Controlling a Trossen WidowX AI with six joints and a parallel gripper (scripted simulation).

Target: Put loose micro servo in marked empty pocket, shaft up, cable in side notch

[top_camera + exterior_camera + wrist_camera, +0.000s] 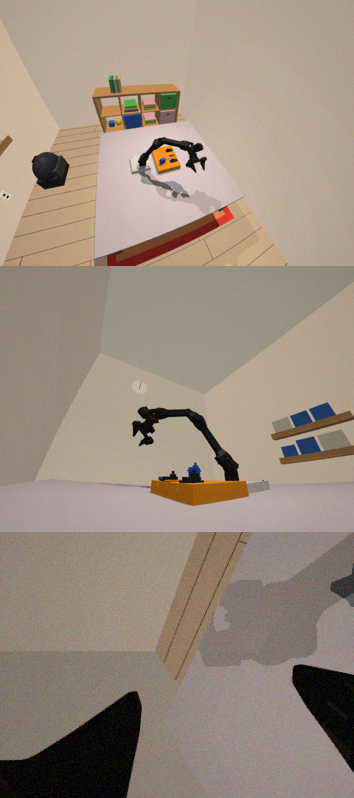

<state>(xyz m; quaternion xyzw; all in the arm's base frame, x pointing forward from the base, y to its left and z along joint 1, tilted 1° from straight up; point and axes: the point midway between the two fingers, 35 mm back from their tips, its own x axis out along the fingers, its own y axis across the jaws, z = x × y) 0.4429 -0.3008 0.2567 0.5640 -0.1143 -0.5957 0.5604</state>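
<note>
Now: the orange deck 36 cm to the left of my gripper tip, 25 cm behind it and 24 cm below it.
</note>
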